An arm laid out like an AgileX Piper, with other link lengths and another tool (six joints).
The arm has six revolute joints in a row. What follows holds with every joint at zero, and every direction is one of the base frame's.
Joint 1 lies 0.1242 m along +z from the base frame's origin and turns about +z.
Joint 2 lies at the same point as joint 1 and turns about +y.
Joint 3 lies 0.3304 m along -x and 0.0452 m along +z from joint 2 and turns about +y.
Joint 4 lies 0.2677 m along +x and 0.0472 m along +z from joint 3 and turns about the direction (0.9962, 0, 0.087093).
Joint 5 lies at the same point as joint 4 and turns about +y.
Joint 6 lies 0.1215 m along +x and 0.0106 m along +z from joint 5 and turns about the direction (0.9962, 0, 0.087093).
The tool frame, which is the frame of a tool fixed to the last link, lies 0.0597 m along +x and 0.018 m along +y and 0.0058 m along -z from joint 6; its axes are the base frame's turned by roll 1.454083, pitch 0.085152 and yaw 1.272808 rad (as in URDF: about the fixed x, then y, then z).
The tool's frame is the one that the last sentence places.
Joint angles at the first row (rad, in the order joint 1, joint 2, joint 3, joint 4, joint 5, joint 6):
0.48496, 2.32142, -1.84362, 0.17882, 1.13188, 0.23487
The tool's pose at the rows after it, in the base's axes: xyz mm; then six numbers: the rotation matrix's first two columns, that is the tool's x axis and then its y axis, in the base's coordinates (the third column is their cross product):
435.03 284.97 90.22 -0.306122 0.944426 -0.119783 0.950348 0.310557 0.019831
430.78 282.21 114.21 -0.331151 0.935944 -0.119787 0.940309 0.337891 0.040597
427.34 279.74 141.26 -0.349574 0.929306 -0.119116 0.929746 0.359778 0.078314
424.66 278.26 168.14 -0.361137 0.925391 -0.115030 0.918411 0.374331 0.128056
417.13 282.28 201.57 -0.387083 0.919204 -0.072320 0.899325 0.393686 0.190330
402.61 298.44 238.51 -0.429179 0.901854 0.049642 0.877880 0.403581 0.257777
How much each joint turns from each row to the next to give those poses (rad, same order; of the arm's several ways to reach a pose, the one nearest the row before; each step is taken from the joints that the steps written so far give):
0.00001, -0.02277, 0.00002, -0.00188, 0.02881, -0.01949
-0.00001, -0.04706, -0.00004, -0.00405, 0.03075, -0.02307
0.00000, -0.05363, 0.00001, -0.00394, 0.01960, -0.02025
0.00000, -0.05329, 0.00002, 0.00000, 0.00601, -0.01753
0.00000, -0.06251, 0.00001, 0.04411, 0.00343, -0.04100
-0.00001, -0.05734, 0.00001, 0.13405, -0.00202, -0.06743

